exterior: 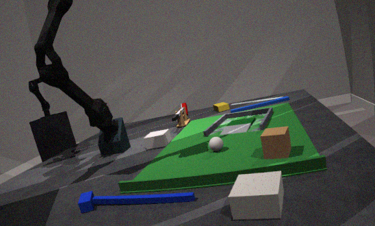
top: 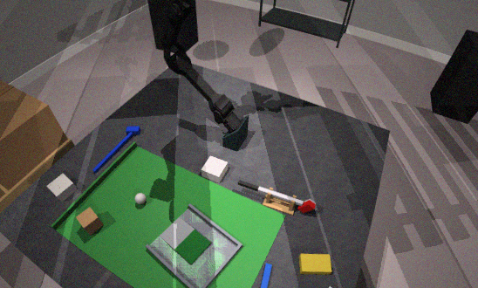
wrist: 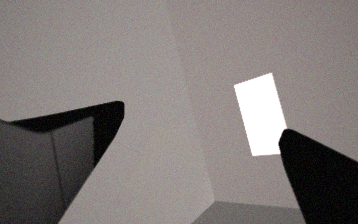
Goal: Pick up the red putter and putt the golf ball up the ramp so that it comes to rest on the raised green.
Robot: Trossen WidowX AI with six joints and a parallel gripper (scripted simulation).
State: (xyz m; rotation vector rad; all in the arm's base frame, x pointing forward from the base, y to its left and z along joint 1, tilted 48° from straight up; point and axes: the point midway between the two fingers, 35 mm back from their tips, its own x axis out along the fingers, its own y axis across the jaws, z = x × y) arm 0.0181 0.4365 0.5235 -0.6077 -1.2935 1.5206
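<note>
Now: gripper tip 24 cm short of the red putter, 35 cm to the right of it and 74 cm above it. Also, from my gripper tip: turf: 50 cm ahead, 2 cm to the left, 80 cm below; then white golf ball: 46 cm ahead, 12 cm to the right, 78 cm below; then blue putter: 28 cm ahead, 39 cm to the right, 79 cm below.
</note>
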